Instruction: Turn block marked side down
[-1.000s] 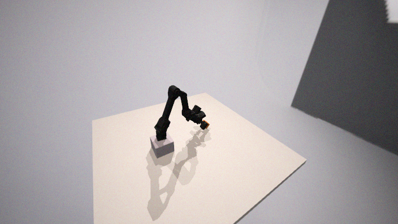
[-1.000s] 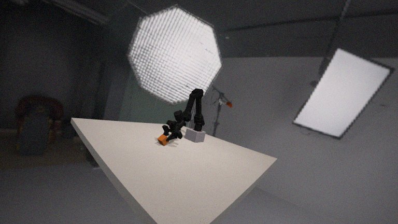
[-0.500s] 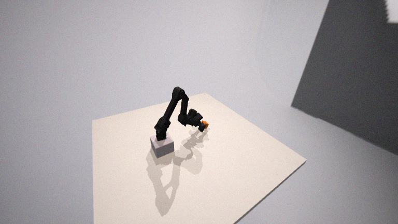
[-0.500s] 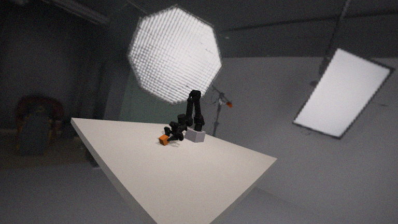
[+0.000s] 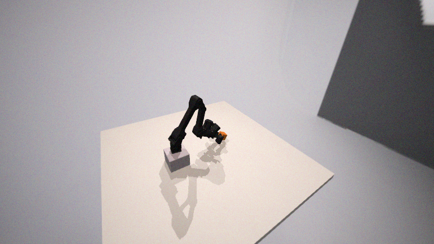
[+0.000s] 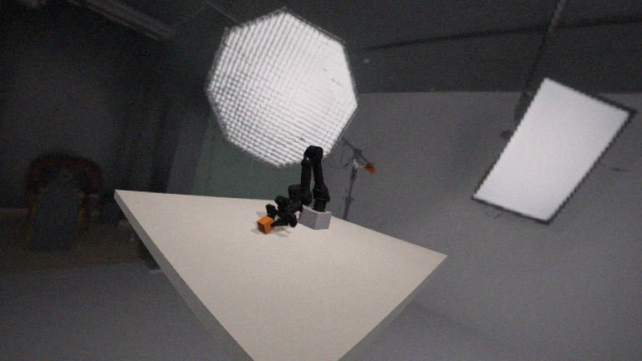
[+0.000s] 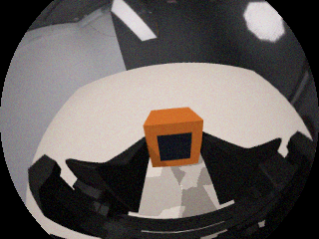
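Right now the orange block is 10 mm behind my gripper tip.
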